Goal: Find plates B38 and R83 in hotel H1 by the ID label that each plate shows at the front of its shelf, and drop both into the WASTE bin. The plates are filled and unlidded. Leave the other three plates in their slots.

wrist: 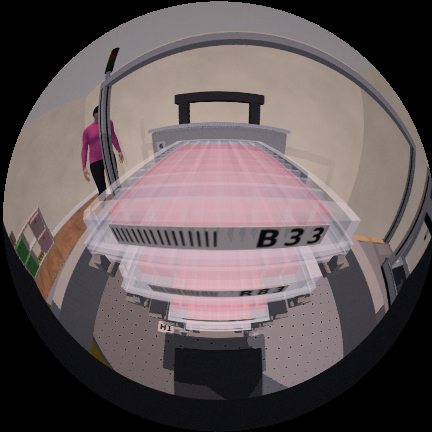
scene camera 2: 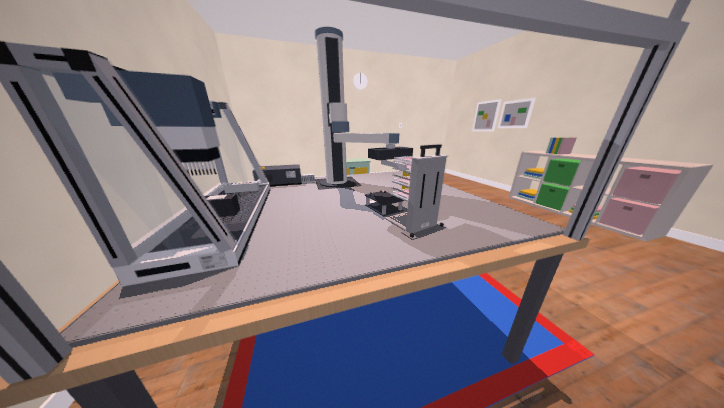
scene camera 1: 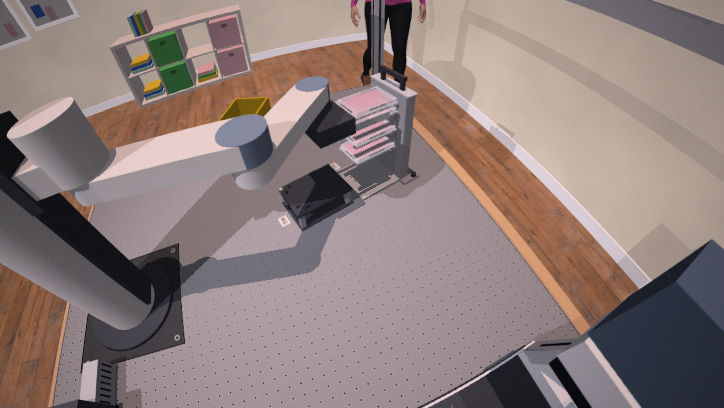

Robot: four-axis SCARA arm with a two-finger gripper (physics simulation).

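Seen in the pictures: gripper, fingertip midpoint: [wrist: 218, 175] [scene camera 1: 374, 104]; arm's base, link origin: [scene camera 2: 336, 184] [scene camera 1: 135, 305].
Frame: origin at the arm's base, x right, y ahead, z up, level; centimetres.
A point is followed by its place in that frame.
Hotel H1 [scene camera 1: 408, 134] @[x -11.9, y 83.8, z 17.5 cm] [scene camera 2: 426, 195] @[x -17.9, y 83.7, z 15.9 cm] [wrist: 220, 132] @[x -18.2, y 80.5, z 28.5 cm] stands upright with pink filled plates on its shelves. Plate B33 [scene camera 1: 367, 99] @[x -16.7, y 74.1, z 27.8 cm] [wrist: 220, 200] is on top, its label large in the wrist view. Plate R83 [wrist: 262, 290] @[x -14.0, y 68.5, z 24.7 cm] lies directly below it. My gripper [scene camera 1: 368, 117] @[x -17.4, y 76.3, z 25.4 cm] [scene camera 2: 401, 163] [wrist: 222, 267] reaches under B33, its fingers shut along both sides of R83; the fingertips are hidden behind B33. Lower plates [scene camera 1: 372, 146] [wrist: 217, 312] show partly, with unreadable labels. No label reading B38 shows. The yellow WASTE bin [scene camera 1: 245, 108] @[x -47.2, y 44.6, z 17.6 cm] [wrist: 100, 354] is partly hidden by the arm.
A black raised stand [scene camera 1: 319, 190] @[x -11.6, y 58.2, z 7.3 cm] [scene camera 2: 384, 197] @[x -12.8, y 58.2, z 7.3 cm] [wrist: 218, 370] @[x -13.8, y 61.6, z 7.3 cm] is directly in front of the hotel. The hotel's black handle [scene camera 1: 393, 77] @[x -17.2, y 81.6, z 32.3 cm] [scene camera 2: 431, 148] @[x -18.3, y 82.7, z 32.3 cm] [wrist: 219, 97] @[x -18.5, y 81.4, z 32.5 cm] rises above the plates. A framed machine [scene camera 2: 177, 263] @[x 58.3, y 85.1, z 5.3 cm] stands across the table. A person in pink [wrist: 97, 140] stands behind.
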